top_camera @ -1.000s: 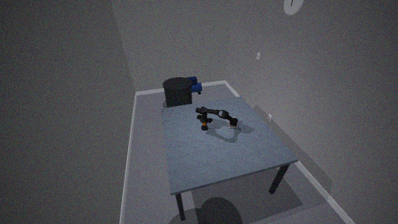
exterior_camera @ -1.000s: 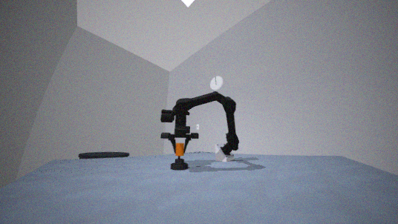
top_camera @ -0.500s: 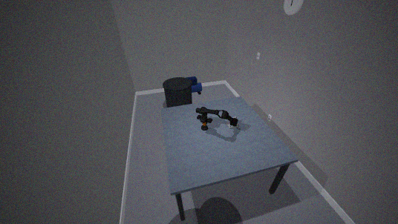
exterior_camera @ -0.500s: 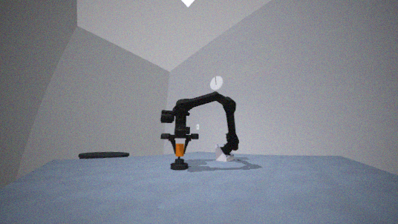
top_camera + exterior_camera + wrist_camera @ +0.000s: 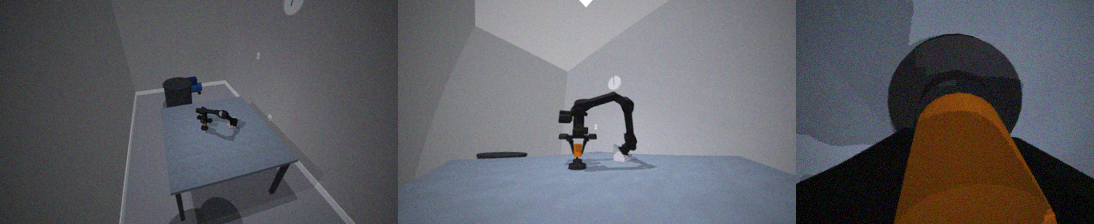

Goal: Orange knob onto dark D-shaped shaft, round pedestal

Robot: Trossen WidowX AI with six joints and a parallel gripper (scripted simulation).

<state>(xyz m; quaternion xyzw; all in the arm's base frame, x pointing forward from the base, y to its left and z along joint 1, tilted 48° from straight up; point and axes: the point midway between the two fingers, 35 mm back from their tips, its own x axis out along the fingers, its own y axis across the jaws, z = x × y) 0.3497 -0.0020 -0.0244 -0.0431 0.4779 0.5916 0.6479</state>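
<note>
My gripper tip is now 40 mm above the dark round pedestal. The rest, counted from my gripper tip: orange knob (20 mm above).
</note>
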